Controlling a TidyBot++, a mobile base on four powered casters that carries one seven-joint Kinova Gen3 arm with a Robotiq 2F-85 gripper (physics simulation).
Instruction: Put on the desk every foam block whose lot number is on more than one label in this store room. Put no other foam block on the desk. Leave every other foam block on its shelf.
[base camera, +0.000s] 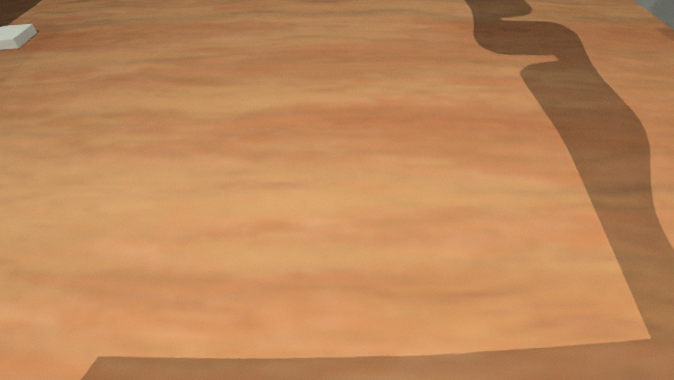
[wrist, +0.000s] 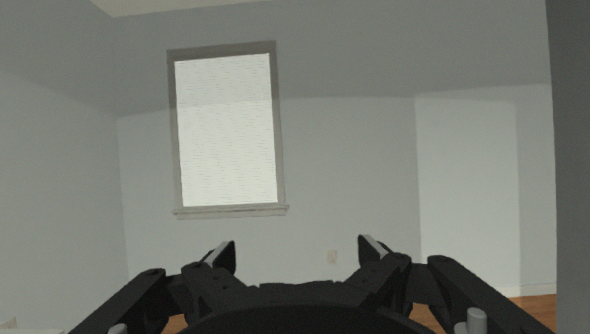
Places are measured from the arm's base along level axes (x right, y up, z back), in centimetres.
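Pixels of known places: gripper, fingertip midpoint: (wrist: 296, 251).
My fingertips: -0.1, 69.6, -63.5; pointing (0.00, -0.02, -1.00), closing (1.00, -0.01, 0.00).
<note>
Behind a point stands the place of what it marks, as x, y, z.
My gripper (wrist: 296, 251) @[-0.1, 69.6, -63.5] is open in the wrist view, with its two fingertips wide apart and nothing between them. It faces a grey wall with a window. Foam blocks, lot labels, shelves and the desk cannot be made out in either view.
In the base camera view the wooden floor (base camera: 300, 200) @[-4.1, -39.6, -41.1] carries the shadow of the arm on the right. A pale flat-topped piece (base camera: 17, 36) @[-71.4, -37.4, -90.6] stands at the far left edge. In the wrist view are a window (wrist: 227, 130) @[-51.3, 104.0, -222.3], an outlet (wrist: 332, 257) @[25.1, 0.3, -219.5] and a dark upright surface (wrist: 572, 165) @[82.1, 70.3, -110.5] at right.
</note>
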